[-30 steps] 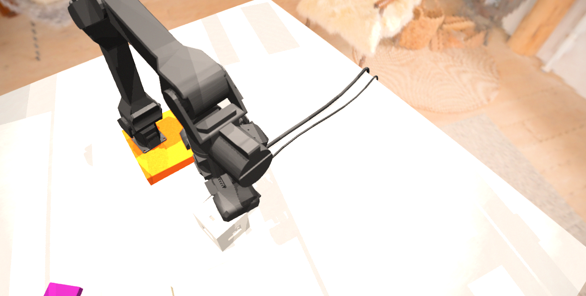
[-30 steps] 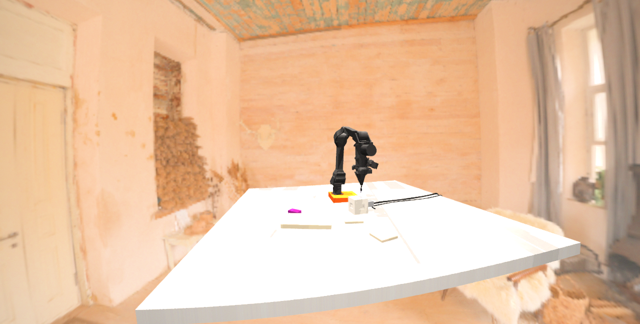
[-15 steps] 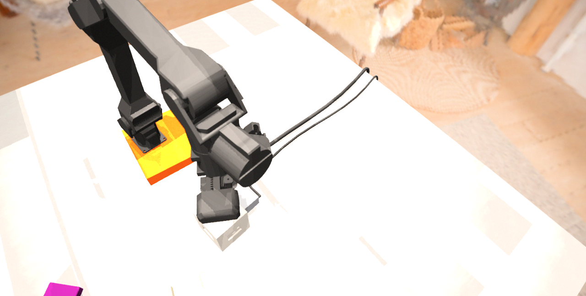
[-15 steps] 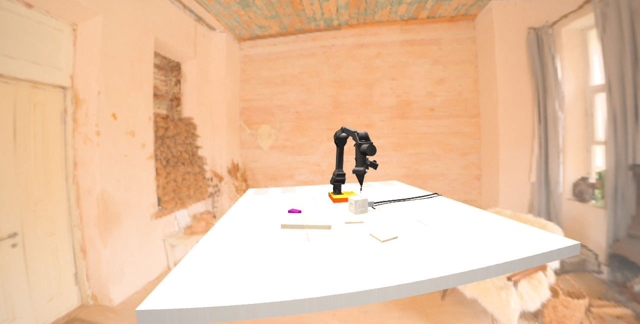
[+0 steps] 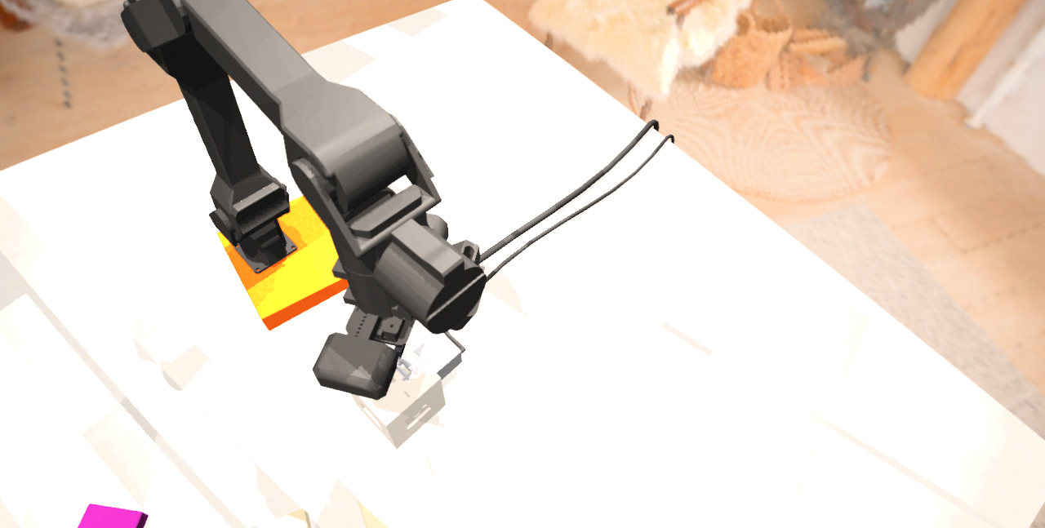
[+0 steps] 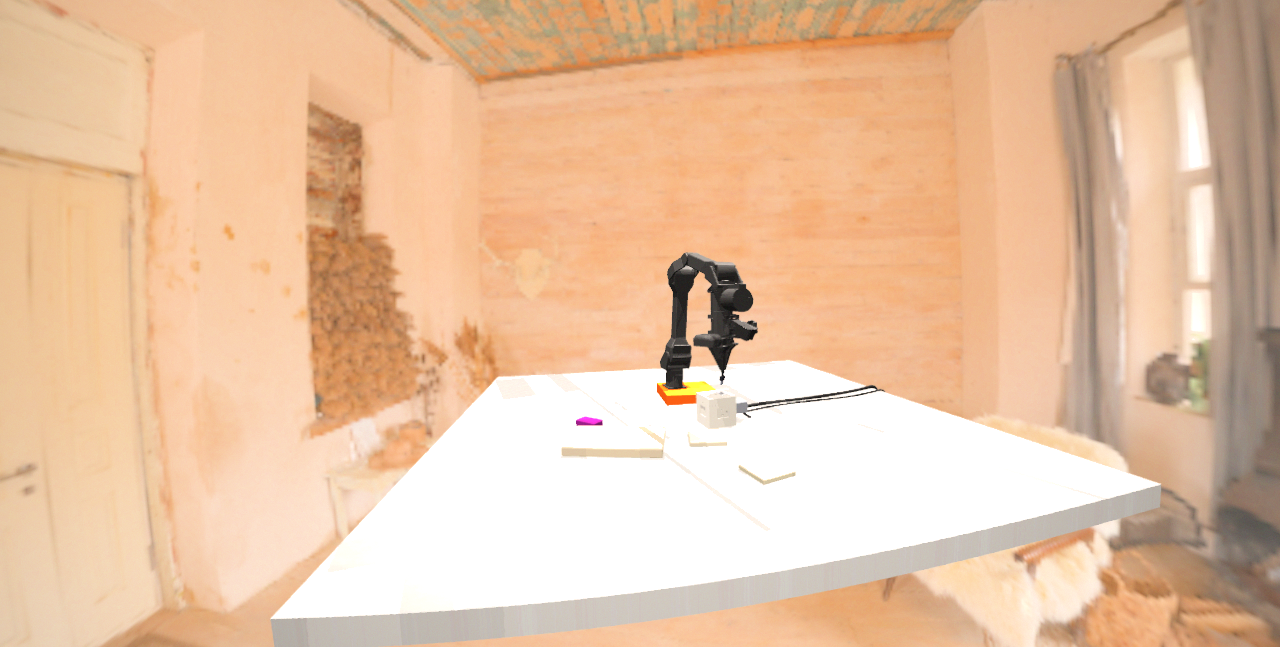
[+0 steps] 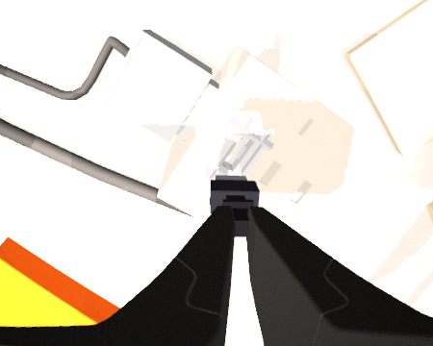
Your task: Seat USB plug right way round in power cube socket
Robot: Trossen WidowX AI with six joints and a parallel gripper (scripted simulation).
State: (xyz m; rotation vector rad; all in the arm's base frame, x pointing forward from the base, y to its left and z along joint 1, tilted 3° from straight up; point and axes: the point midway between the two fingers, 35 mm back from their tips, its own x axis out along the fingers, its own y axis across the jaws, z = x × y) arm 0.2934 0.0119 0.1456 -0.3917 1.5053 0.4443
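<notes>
The dark USB plug lies 2 cm below my gripper tip. From my gripper tip the other things lie so: large pale slab (5 cm ahead, 30 cm to the right, 13 cm below); magenta block (11 cm behind, 33 cm to the right, 13 cm below).
</notes>
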